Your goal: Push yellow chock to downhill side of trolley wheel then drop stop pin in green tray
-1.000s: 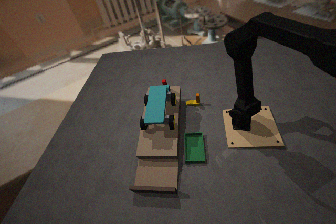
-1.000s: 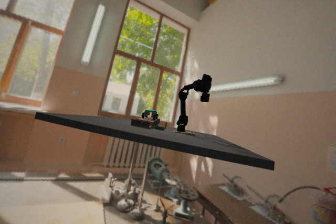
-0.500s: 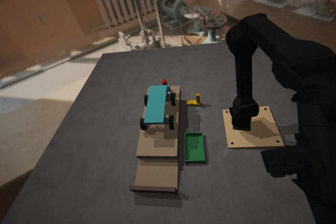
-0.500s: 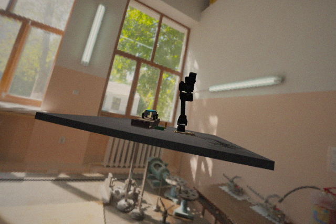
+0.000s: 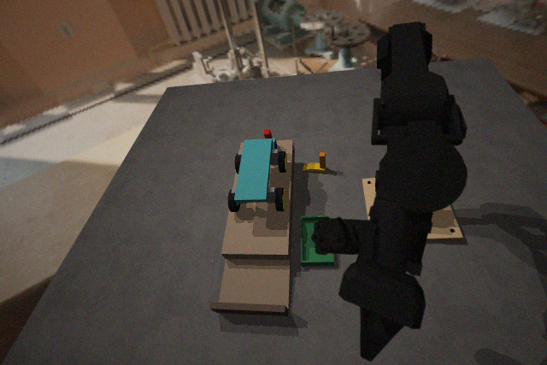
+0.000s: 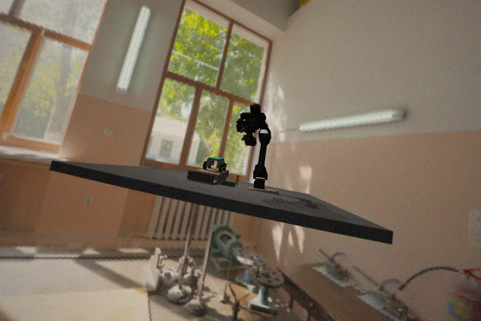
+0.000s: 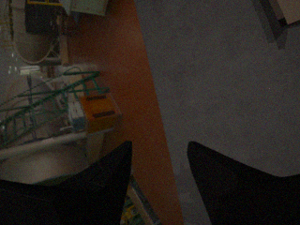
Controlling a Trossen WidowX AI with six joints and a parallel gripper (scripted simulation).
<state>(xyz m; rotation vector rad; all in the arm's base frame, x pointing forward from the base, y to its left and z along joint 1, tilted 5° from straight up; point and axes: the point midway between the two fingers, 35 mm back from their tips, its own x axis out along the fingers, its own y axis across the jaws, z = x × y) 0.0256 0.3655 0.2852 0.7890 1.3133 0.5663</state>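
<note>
Right now the yellow chock is 47 cm to the right of my gripper tip, 25 cm below it and 16 cm ahead of it. Also, from my gripper tip: lower ramp piece: 28 cm below, 22 cm ahead, 12 cm to the right; green tray: 28 cm below, 25 cm to the right, 11 cm ahead; trolley: 33 cm to the right, 26 cm ahead, 16 cm below.
</note>
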